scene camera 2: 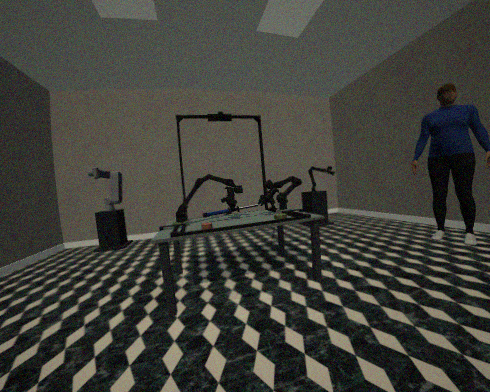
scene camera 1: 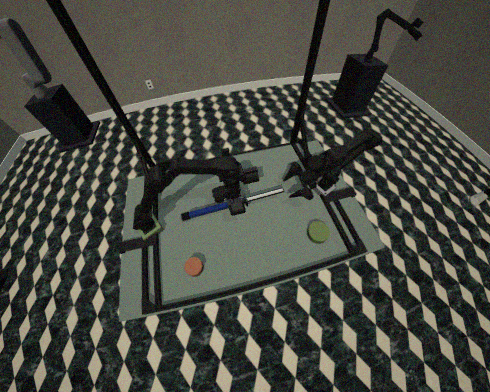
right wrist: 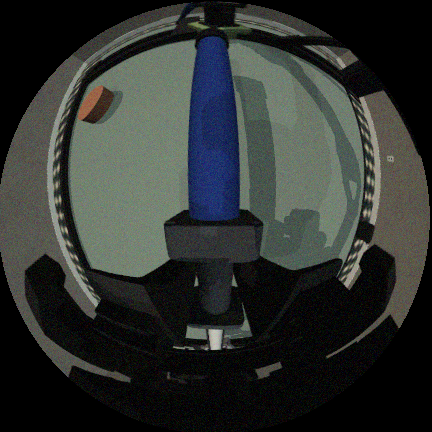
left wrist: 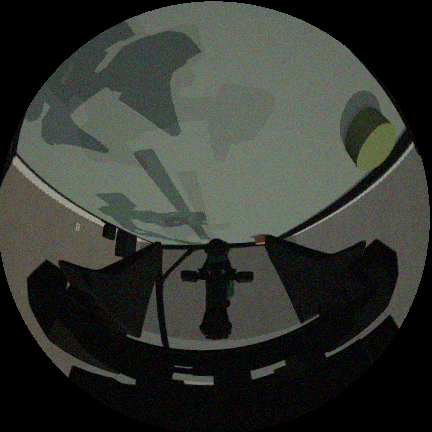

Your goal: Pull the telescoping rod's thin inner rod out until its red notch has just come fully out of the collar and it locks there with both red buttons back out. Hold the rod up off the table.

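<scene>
The telescoping rod has a blue outer tube [scene camera 1: 206,210] [scene camera 2: 216,212] [right wrist: 213,132], a dark collar [scene camera 1: 237,206] [right wrist: 213,238] and a thin white inner rod [scene camera 1: 265,194] [right wrist: 214,340]. My right gripper [scene camera 1: 234,200] [scene camera 2: 230,203] [right wrist: 212,246] is shut on the rod at the collar end and holds it level, a little above the table [scene camera 1: 267,249]. My left gripper [scene camera 1: 296,183] [scene camera 2: 267,201] [left wrist: 213,244] is open and empty, its fingers facing the tip of the inner rod, which shows end-on in the left wrist view. I see no red notch or buttons.
A green disc [scene camera 1: 318,231] [left wrist: 370,139] lies at the front right of the table and an orange disc [scene camera 1: 194,266] [scene camera 2: 206,225] [right wrist: 95,104] at the front left. Black frame posts [scene camera 1: 306,89] rise behind the arms. A person [scene camera 2: 432,155] stands far to the right.
</scene>
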